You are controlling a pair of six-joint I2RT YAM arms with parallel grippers.
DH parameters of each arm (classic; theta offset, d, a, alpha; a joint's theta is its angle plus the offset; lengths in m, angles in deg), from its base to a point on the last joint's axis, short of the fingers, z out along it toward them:
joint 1: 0 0.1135 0.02 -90
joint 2: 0 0 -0.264 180
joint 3: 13.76 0 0.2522 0
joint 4: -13.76 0 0.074 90
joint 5: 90 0 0 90
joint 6: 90 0.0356 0 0
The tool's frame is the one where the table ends.
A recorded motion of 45 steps. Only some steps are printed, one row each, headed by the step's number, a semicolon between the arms.
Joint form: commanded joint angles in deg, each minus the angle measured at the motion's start. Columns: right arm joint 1, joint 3, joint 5, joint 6, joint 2, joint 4; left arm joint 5, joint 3, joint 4, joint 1, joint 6, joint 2.
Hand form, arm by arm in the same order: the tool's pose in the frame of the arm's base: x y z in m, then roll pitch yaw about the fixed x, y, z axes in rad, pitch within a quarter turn. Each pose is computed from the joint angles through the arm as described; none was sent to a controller.
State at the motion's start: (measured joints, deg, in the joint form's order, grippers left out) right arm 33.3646 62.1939 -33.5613 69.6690 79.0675 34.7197; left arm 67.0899 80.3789 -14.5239 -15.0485 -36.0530 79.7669
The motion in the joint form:
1: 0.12 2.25 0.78 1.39 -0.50 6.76; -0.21 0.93 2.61 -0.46 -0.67 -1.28
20: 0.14 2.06 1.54 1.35 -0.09 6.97; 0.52 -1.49 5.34 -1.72 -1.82 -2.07
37: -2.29 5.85 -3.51 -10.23 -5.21 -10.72; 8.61 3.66 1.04 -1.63 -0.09 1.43
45: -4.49 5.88 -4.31 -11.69 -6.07 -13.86; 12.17 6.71 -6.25 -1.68 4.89 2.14
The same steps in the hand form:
1: 0.2497 0.1883 0.4184 1.1001 0.5511 2.5222; 0.2764 -0.1107 0.4303 -1.6583 0.7818 -3.0751
20: 0.2519 0.1894 0.4156 1.1049 0.5436 2.5130; 0.2721 -0.1164 0.4243 -1.6453 0.7793 -3.0993
37: 0.2404 0.1700 0.4339 1.2388 0.7011 2.5662; 0.2800 -0.1199 0.4312 -1.6337 0.7589 3.0526
45: 0.2436 0.1593 0.4327 1.2806 0.7112 2.5623; 0.2763 -0.1196 0.4351 -1.6398 0.7581 2.9828

